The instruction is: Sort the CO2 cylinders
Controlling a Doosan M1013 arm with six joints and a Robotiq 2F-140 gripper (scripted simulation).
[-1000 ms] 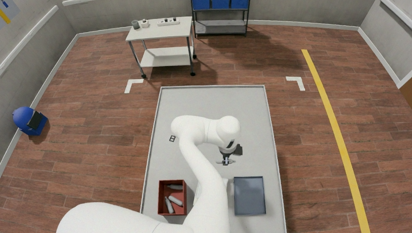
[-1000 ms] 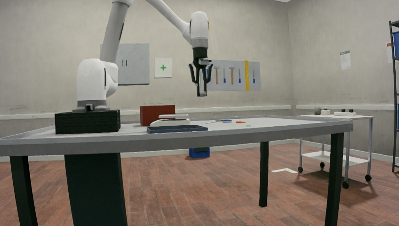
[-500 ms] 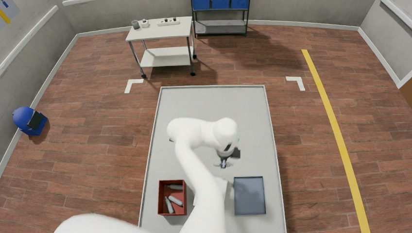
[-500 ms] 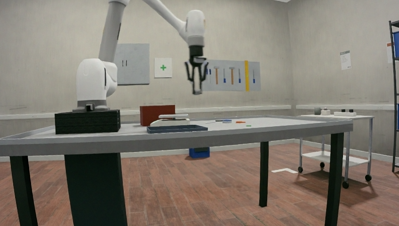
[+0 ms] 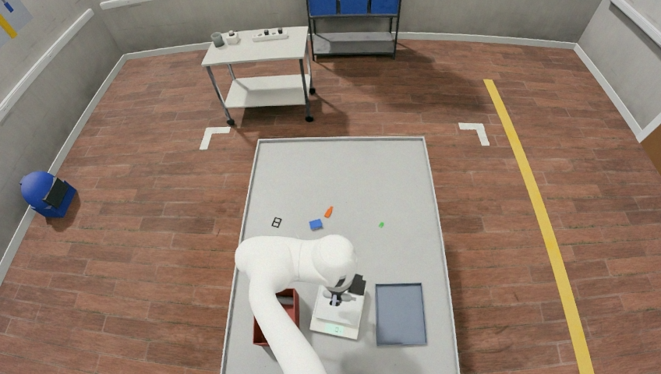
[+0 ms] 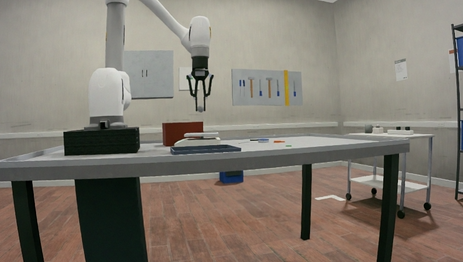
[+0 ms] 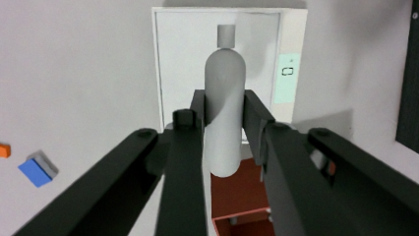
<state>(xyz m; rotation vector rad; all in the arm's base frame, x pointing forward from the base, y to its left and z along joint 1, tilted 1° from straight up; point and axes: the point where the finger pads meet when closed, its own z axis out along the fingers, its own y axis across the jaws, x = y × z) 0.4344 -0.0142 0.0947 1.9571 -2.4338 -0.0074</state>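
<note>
Now: hand 150 mm above the scale platform. Also, from my hand: grey CO2 cylinder (20 mm to the right, 30 mm below); then scale (10 mm behind, 160 mm below); then red scrap bin (60 mm behind, 240 mm to the left, 170 mm below).
</note>
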